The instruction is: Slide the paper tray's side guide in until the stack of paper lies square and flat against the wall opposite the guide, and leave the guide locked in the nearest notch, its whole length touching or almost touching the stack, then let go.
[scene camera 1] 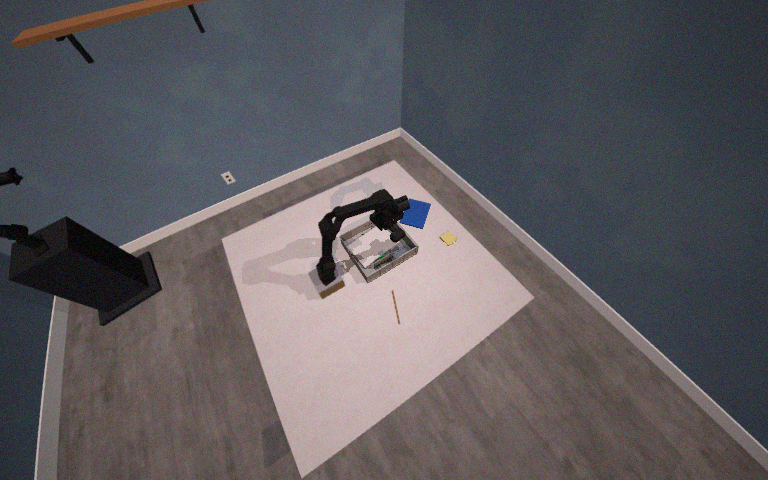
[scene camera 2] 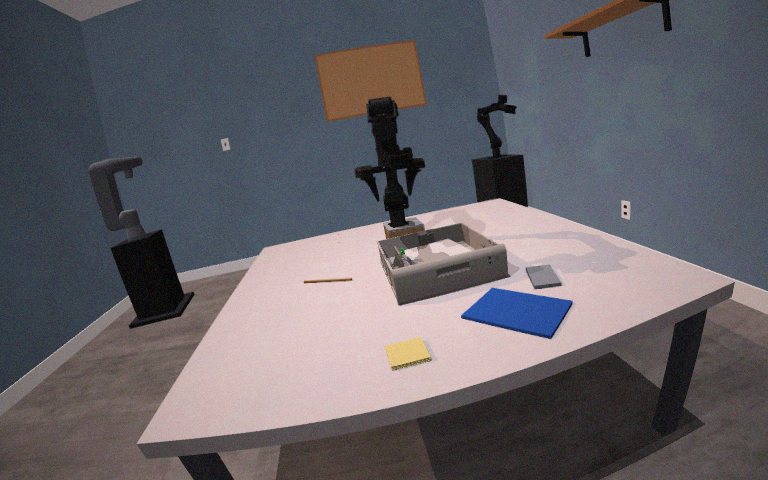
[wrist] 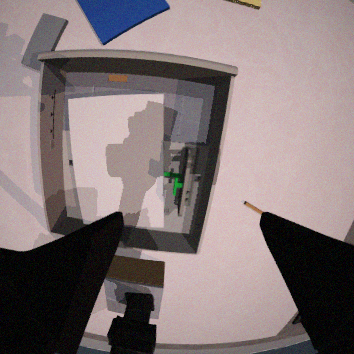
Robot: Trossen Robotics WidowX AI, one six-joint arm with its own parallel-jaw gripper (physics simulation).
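Places are measured from the arm's base along level axes (x ahead, y left, z up), in metres.
Where they show: gripper, fingertip midpoint: (scene camera 1: 387, 236) (scene camera 2: 394, 198) (wrist: 192, 219); arm's base, link origin: (scene camera 1: 327, 278) (scene camera 2: 398, 224) (wrist: 139, 300).
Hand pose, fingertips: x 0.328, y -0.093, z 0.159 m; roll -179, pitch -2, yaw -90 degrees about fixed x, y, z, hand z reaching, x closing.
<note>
Things, the pixels of their top centre, and the offset from my fingertips.
- grey paper tray, top centre: (wrist: 117, 162) (scene camera 2: 433, 240) (scene camera 1: 377, 239) dx +0.007, dy +0.093, dz -0.146 m
- paper, top centre: (wrist: 115, 166) (scene camera 2: 440, 254) (scene camera 1: 373, 244) dx -0.012, dy +0.117, dz -0.201 m
- dark side guide, top centre: (wrist: 179, 186) (scene camera 2: 400, 249) (scene camera 1: 382, 256) dx -0.037, dy +0.002, dz -0.161 m
- blue folder, top centre: (scene camera 2: 517, 308) (scene camera 1: 415, 212) dx +0.354, dy +0.135, dz -0.234 m
- grey slab, top centre: (scene camera 2: 542, 274) (wrist: 41, 40) dx +0.258, dy +0.290, dz -0.232 m
- yellow pad, top centre: (scene camera 2: 406, 350) (scene camera 1: 448, 237) dx +0.362, dy -0.133, dz -0.231 m
- pencil, top centre: (wrist: 270, 218) (scene camera 2: 327, 279) (scene camera 1: 395, 306) dx -0.150, dy -0.227, dz -0.235 m
The grey paper tray (scene camera 1: 393, 268) (scene camera 2: 419, 284) (wrist: 140, 54) stands on the table. The white stack of paper (scene camera 1: 362, 244) (scene camera 2: 454, 247) (wrist: 90, 150) lies in it beside the left wall of the wrist view, slightly turned, with a narrow gap at that wall. The dark side guide (scene camera 2: 398, 258) (wrist: 186, 175) stands upright on the stack's other side, its plate apart from the stack. Its green latch (scene camera 1: 382, 256) (scene camera 2: 402, 250) (wrist: 177, 186) points towards the paper. My gripper (scene camera 2: 393, 198) (wrist: 192, 219) is open and empty above the tray, its fingertips either side of the guide's line. The notches are unclear.
A blue folder (scene camera 1: 417, 213) (scene camera 2: 518, 311) (wrist: 122, 17), a grey slab (scene camera 2: 543, 276) (wrist: 47, 37) and a yellow pad (scene camera 1: 448, 237) (scene camera 2: 407, 353) lie beyond the tray. A pencil (scene camera 1: 395, 307) (scene camera 2: 327, 280) (wrist: 253, 207) lies beside the tray, on the guide's side.
</note>
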